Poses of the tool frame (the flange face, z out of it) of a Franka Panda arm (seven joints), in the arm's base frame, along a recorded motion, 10 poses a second.
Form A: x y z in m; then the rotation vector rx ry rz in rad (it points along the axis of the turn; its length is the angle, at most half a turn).
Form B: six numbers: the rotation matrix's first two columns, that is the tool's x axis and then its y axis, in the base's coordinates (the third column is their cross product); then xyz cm. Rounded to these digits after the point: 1 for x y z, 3 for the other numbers.
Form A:
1: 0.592 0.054 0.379 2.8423 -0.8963 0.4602
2: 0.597 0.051 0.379 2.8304 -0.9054 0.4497
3: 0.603 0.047 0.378 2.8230 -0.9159 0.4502
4: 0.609 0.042 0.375 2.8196 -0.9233 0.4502
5: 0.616 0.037 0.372 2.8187 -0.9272 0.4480
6: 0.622 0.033 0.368 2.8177 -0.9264 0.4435
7: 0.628 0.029 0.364 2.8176 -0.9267 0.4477
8: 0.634 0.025 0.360 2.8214 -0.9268 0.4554
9: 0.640 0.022 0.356 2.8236 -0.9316 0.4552
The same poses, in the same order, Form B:
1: 0.778 -0.539 0.324 -0.577 -0.816 0.028 59.2 5.4 37.9
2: 0.775 -0.544 0.321 -0.585 -0.810 0.038 59.7 5.1 37.9
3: 0.770 -0.550 0.323 -0.592 -0.805 0.040 60.3 4.7 37.8
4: 0.767 -0.554 0.324 -0.596 -0.802 0.040 60.9 4.2 37.5
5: 0.766 -0.557 0.322 -0.598 -0.800 0.040 61.6 3.7 37.2
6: 0.767 -0.556 0.320 -0.598 -0.800 0.043 62.2 3.3 36.8
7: 0.766 -0.556 0.323 -0.599 -0.800 0.041 62.8 2.9 36.4
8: 0.765 -0.556 0.326 -0.597 -0.801 0.035 63.4 2.5 36.0
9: 0.763 -0.559 0.324 -0.599 -0.800 0.032 64.0 2.2 35.6
